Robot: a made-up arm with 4 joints.
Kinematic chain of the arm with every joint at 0, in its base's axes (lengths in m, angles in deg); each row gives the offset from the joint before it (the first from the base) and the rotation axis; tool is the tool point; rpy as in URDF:
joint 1: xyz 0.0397 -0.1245 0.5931 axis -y
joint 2: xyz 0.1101 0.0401 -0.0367 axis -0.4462 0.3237 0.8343
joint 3: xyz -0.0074 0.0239 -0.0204 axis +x
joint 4: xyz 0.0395 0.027 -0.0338 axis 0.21 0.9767 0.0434
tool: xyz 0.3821 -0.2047 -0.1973 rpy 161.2 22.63 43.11
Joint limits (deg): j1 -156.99..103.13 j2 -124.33..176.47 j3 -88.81..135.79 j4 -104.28..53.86
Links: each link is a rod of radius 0.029 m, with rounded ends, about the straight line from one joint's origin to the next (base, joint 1, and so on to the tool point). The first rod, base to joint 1, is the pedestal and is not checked.
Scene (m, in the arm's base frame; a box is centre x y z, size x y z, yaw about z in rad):
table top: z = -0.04
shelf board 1: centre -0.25 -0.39 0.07 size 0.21 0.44 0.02 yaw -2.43
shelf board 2: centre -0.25 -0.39 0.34 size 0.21 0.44 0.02 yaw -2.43
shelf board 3: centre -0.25 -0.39 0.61 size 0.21 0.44 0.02 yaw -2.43
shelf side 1: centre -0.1 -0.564 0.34 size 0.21 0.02 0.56 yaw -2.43
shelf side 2: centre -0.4 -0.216 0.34 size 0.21 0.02 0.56 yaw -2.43
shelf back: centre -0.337 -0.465 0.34 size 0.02 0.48 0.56 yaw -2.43
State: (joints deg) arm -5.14 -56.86 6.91 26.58
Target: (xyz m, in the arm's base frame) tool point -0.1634 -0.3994 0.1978
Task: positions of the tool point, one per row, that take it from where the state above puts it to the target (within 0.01 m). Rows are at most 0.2 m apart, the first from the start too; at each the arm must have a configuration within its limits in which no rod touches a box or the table.
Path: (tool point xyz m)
1: 0.2870 -0.2892 0.0768
2: 0.1233 -0.3341 0.0656
3: -0.0327 -0.3714 0.1079
4: -0.1634 -0.3994 0.1978

